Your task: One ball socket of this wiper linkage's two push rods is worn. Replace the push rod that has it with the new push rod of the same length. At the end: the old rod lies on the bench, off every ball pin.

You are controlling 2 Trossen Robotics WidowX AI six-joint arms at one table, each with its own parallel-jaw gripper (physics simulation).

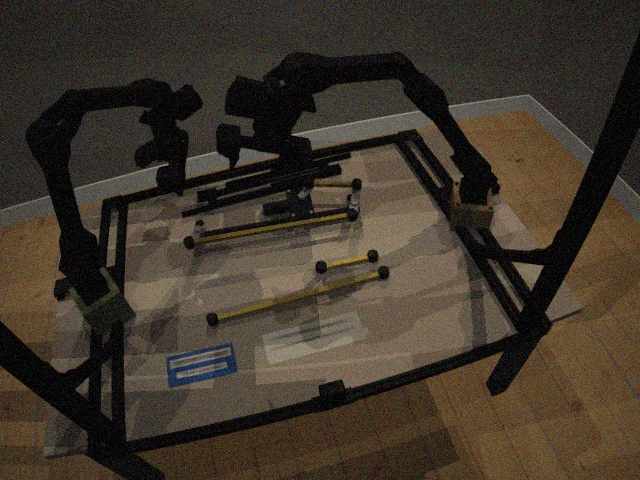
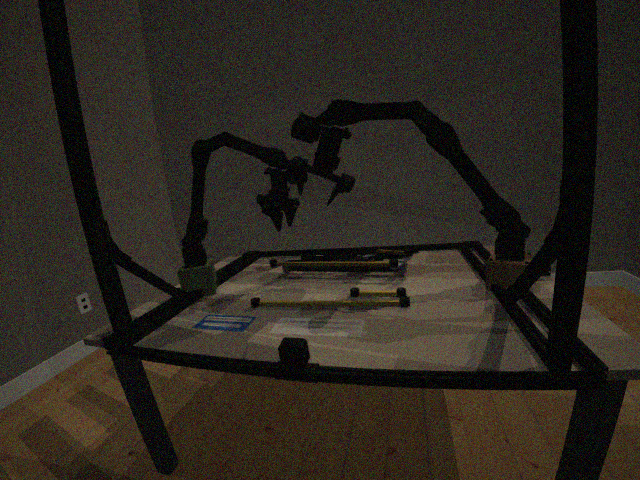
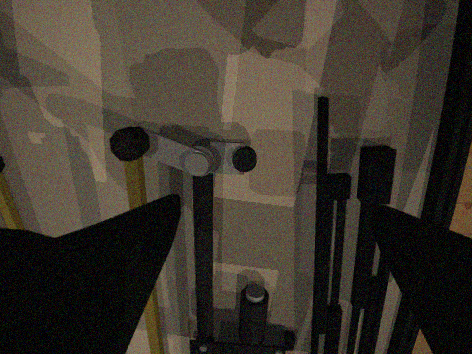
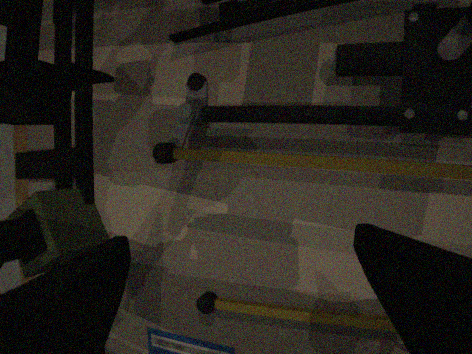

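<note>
The linkage's long yellow push rod (image 1: 273, 227) (image 2: 336, 264) (image 3: 135, 185) (image 4: 320, 161) runs along the linkage's front, black sockets at the lever ends. Its short yellow push rod (image 1: 336, 183) is behind, partly hidden. A loose long push rod (image 1: 297, 298) (image 2: 325, 303) (image 4: 260, 307) and a loose short push rod (image 1: 347, 261) (image 2: 377, 293) lie in front. I cannot tell which socket is worn. My left gripper (image 1: 162, 178) (image 2: 284, 227) (image 3: 276, 209) is open above the linkage's left part. My right gripper (image 1: 264, 178) (image 2: 315, 198) (image 4: 244, 242) is open and raised, right of it.
Black wiper parts (image 3: 322, 240) lie behind the linkage near the back rail. A blue-bordered marking (image 1: 232, 363) (image 4: 151, 342) and a pale sheet (image 1: 312, 338) lie at the front. A small black block (image 1: 331, 391) (image 2: 293, 352) sits on the front rail. The grippers are close together.
</note>
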